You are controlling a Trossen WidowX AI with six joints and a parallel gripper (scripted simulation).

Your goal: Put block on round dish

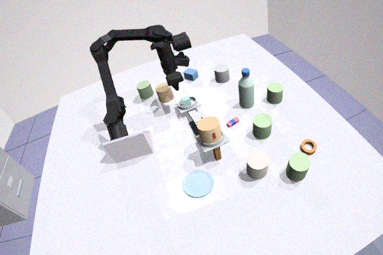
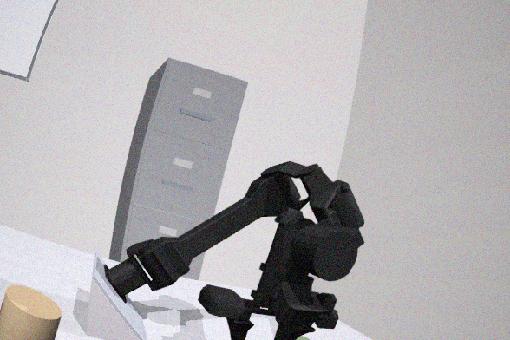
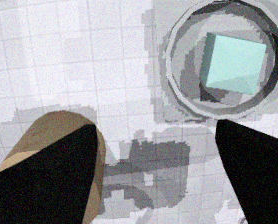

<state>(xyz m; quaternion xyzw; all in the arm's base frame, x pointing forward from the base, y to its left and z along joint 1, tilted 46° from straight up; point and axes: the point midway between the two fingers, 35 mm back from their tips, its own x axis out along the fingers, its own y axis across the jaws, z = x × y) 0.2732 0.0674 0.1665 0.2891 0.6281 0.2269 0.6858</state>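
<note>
My gripper tip is now 5 cm to the left of the teal block, 5 cm above it and 2 cm short of it. From my gripper tip the other things lie so: grey cylinder (25 cm ahead, 6 cm to the left, 5 cm below); then eraser (22 cm to the right, 15 cm ahead, 8 cm below); then grey balance (19 cm to the right, 5 cm below, 3 cm ahead).
</note>
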